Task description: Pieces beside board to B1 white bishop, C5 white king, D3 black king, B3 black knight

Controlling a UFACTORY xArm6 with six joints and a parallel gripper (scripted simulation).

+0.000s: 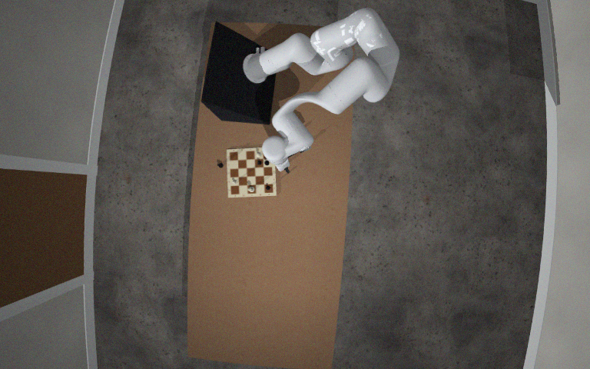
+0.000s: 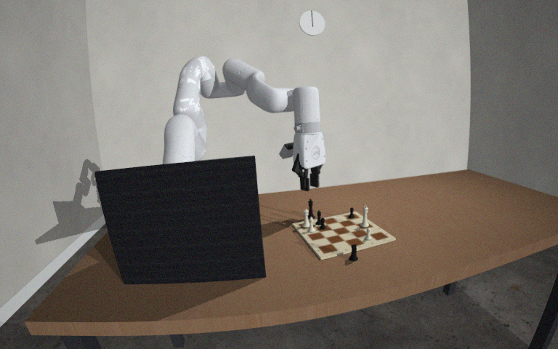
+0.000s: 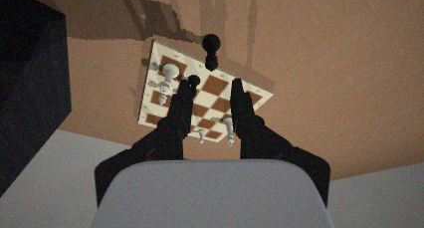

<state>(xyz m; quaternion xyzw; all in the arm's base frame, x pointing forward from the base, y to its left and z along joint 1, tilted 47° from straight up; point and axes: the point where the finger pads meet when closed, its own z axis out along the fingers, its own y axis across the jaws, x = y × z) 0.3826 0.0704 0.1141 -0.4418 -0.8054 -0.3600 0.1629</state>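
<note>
Right now my hand is 9 cm above the black king. Round my hand: white king (13 cm ahead, 13 cm to the right, 8 cm below); chessboard (5 cm ahead, 14 cm to the right, 11 cm below); white pawn (10 cm ahead, 21 cm to the right, 10 cm below).
</note>
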